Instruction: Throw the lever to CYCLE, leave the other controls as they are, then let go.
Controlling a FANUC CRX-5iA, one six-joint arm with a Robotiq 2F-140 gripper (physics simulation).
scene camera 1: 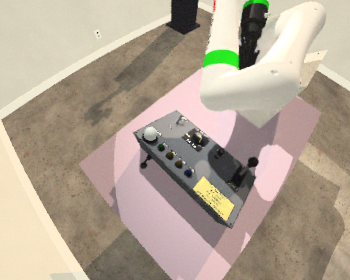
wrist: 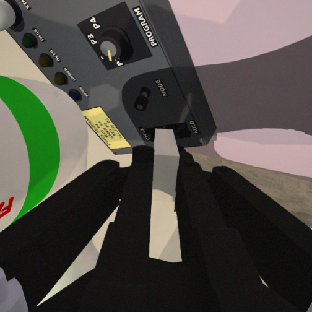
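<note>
The grey control panel (scene camera 1: 172,142) (wrist: 102,65) lies on the pink surface. Its black lever (scene camera 1: 240,176), with a ball knob (scene camera 1: 253,162), leans toward the panel's upper right edge in the scene view. In the wrist view, the CYCLE label (wrist: 146,134) and HOLD label (wrist: 194,127) show at opposite ends of the dark lever slot; the lever itself cannot be made out behind the fingers. My gripper (scene camera 1: 246,61) (wrist: 162,145) is shut and empty. It is above and behind the panel in the scene view, its tips hidden by the arm.
The panel also carries a PROGRAM dial (scene camera 1: 198,138) (wrist: 111,49), a MODE knob (scene camera 1: 219,152) (wrist: 142,99), a white dome (scene camera 1: 150,133), small coloured lamps or buttons, and a yellow label (scene camera 1: 214,198) (wrist: 106,128). The white arm (scene camera 1: 250,87) hangs over the pink surface (scene camera 1: 145,215). A black pedestal (scene camera 1: 184,15) stands behind.
</note>
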